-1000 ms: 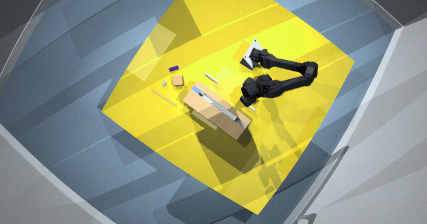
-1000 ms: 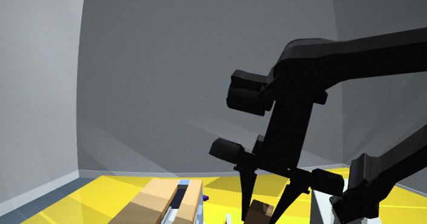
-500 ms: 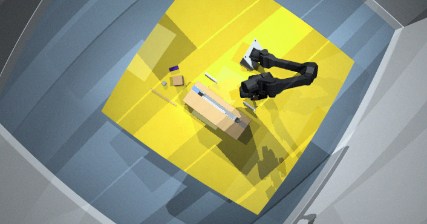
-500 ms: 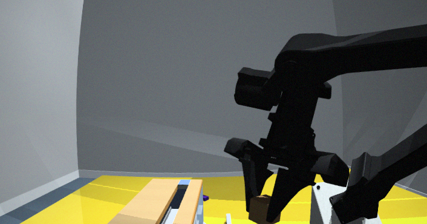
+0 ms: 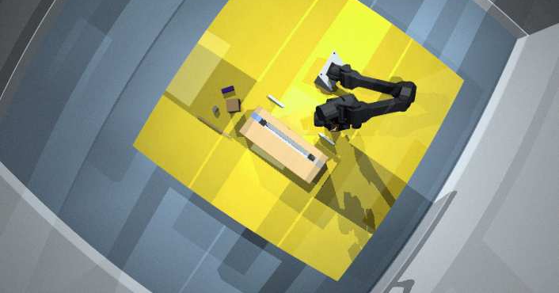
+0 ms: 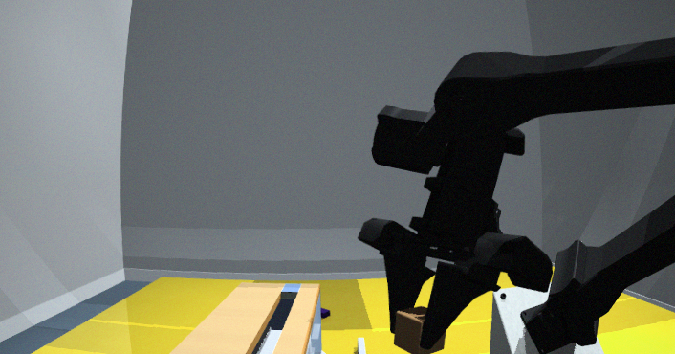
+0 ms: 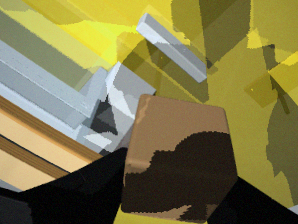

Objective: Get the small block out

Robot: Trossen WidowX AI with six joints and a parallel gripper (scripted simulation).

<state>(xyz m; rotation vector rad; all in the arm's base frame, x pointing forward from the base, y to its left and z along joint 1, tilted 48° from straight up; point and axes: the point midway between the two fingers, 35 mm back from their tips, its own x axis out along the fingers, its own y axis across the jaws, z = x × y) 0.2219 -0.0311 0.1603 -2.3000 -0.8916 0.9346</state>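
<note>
Now: the brown block 10 mm to the right of my gripper tip, 10 mm behind it and 10 mm above it. Also, from my gripper tip: long tan box (150 mm to the right, 110 mm below, 110 mm ahead); then tan cube (450 mm to the right, 140 mm below, 80 mm ahead); then purple block (520 mm to the right, 170 mm below, 20 mm ahead).
</note>
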